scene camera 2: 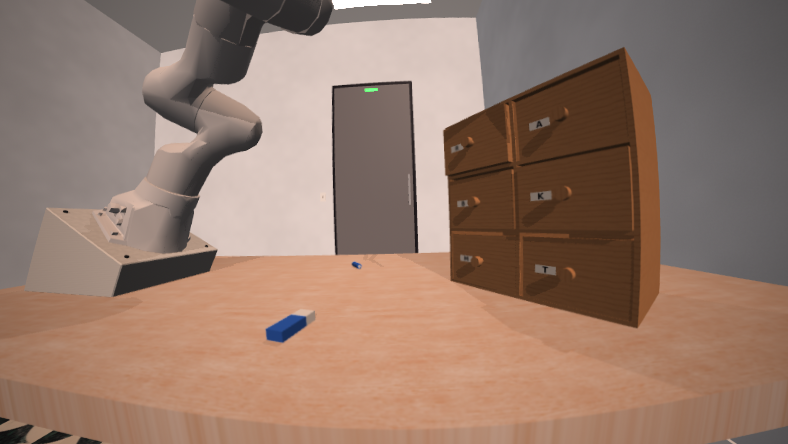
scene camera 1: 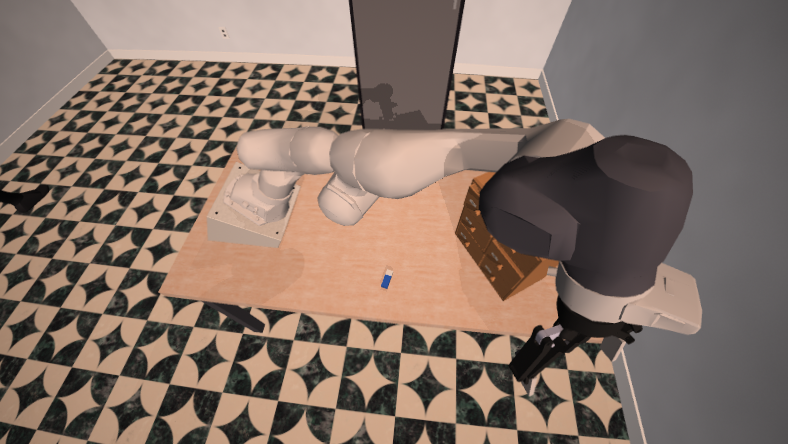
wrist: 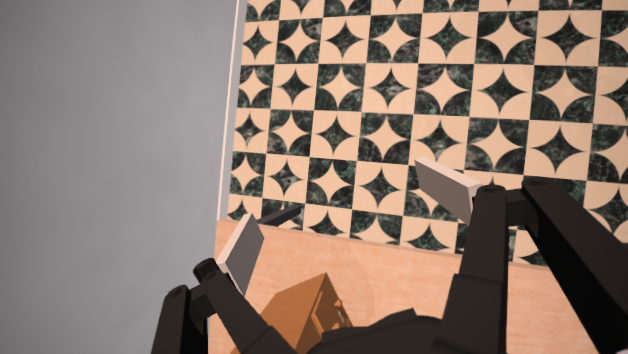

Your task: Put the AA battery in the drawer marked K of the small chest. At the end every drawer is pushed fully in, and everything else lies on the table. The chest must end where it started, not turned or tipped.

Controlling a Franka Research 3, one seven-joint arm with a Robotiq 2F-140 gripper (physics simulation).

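Note:
The AA battery is a small blue cylinder lying on the table at the back in scene camera 2; it does not show in scene camera 1 or the wrist view. The brown wooden chest stands upright at the right of the table. Its drawer K is the middle one of the right column and looks shut. The upper left drawer may stand out slightly; I cannot tell. My gripper is open and empty, high up beyond the chest and the table's front edge, away from the battery.
A blue and white eraser-like block lies on the table, left of the chest. The robot base stands at the table's left. My arm reaches over the table and partly covers the chest. A grey wall is at the right side.

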